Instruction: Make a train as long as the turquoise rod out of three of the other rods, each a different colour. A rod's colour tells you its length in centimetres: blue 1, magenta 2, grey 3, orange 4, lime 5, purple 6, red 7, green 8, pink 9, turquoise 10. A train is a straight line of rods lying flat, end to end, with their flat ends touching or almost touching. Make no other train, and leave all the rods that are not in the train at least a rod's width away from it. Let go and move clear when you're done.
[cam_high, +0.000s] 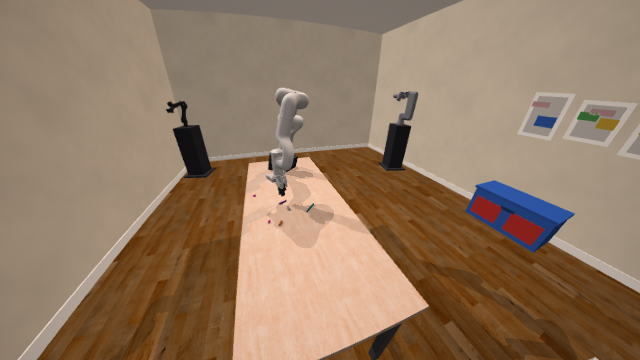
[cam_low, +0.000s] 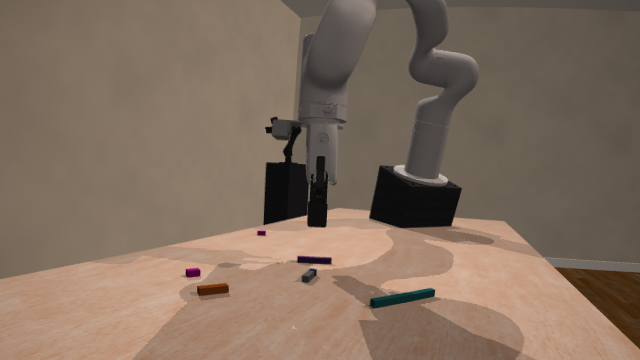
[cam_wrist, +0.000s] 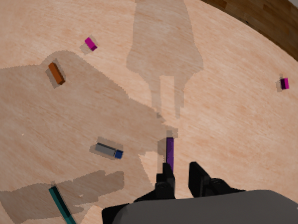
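The purple rod is 8 cm below my hand. Round my hand: turquoise rod 8 cm ahead, 20 cm to the left, 8 cm below; then grey rod 9 cm ahead, 5 cm to the left, 8 cm below; then blue rod 7 cm ahead, 4 cm to the left, 8 cm below.
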